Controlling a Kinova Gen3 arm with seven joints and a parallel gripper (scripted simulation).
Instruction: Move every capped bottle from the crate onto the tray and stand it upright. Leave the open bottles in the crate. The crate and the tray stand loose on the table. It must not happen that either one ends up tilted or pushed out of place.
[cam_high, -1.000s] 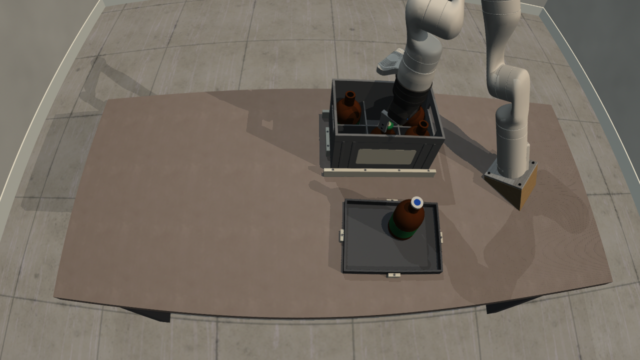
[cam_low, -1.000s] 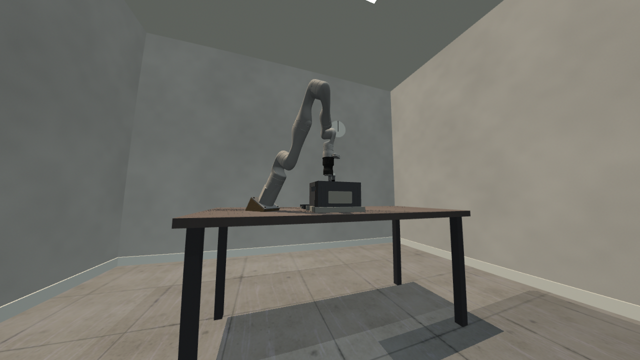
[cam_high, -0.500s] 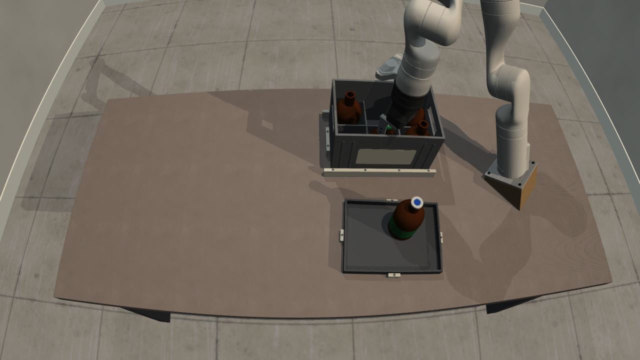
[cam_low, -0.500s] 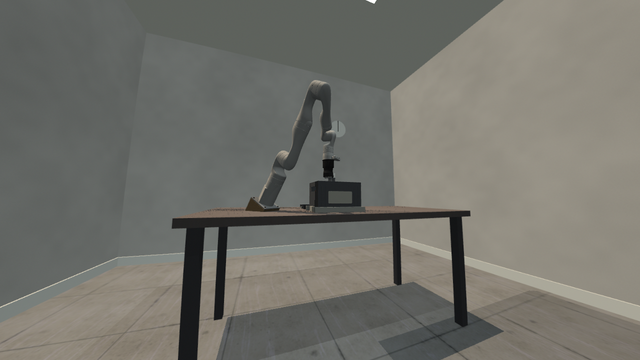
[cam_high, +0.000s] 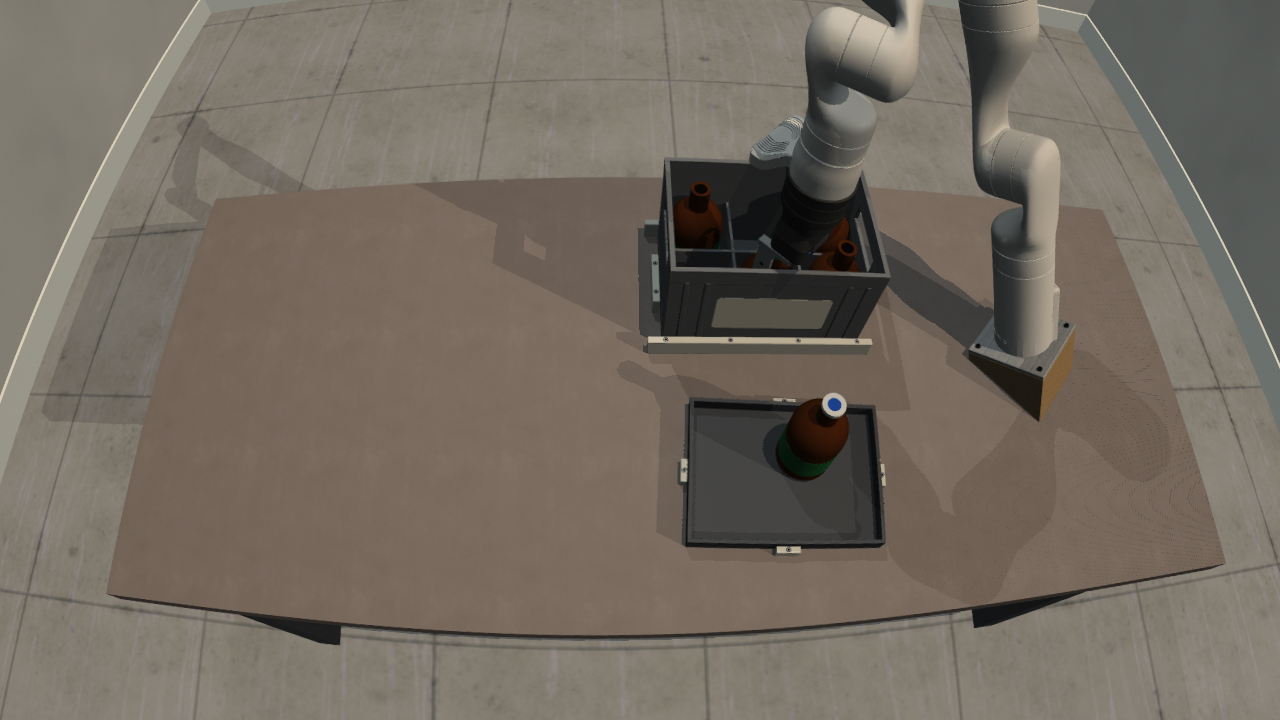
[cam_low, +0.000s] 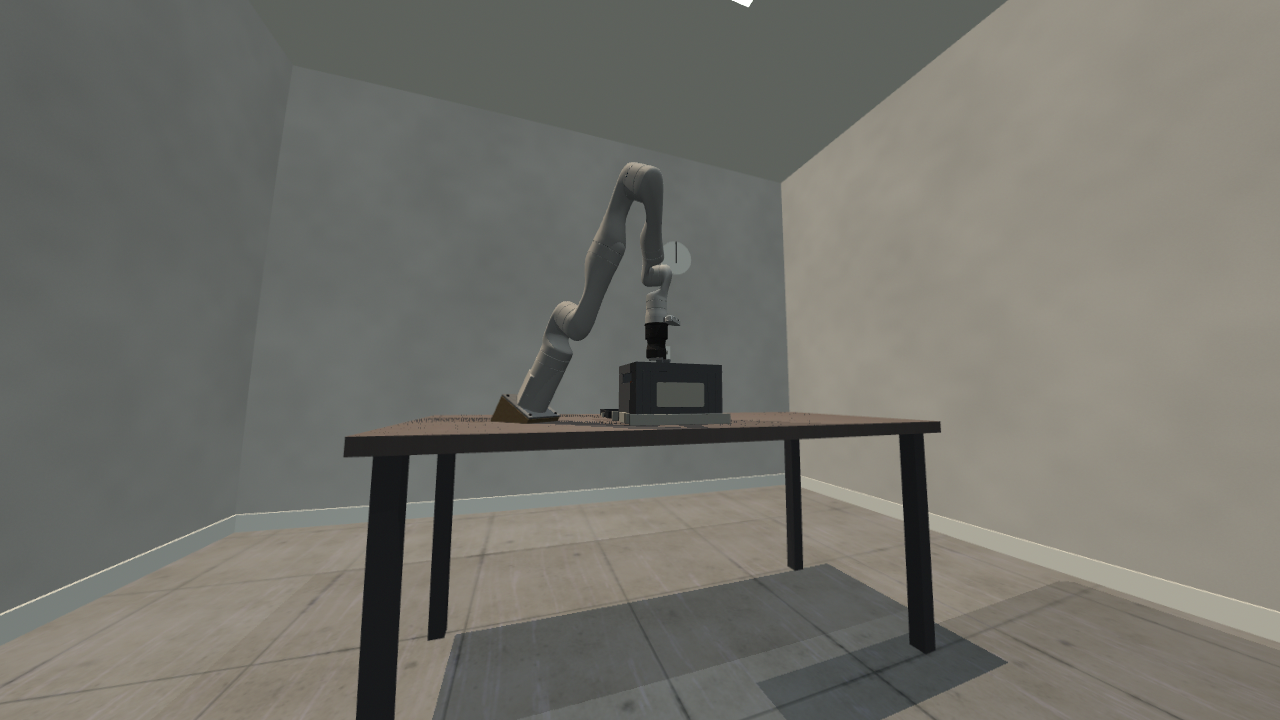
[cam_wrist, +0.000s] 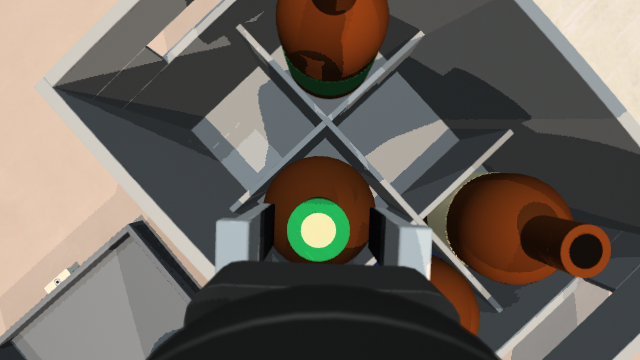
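Right now my hand is 10 mm past the crate, 40 mm to the left of it and 70 mm above it. Also, from my hand: dark tray: 30 mm ahead, 240 mm to the left, 140 mm below.
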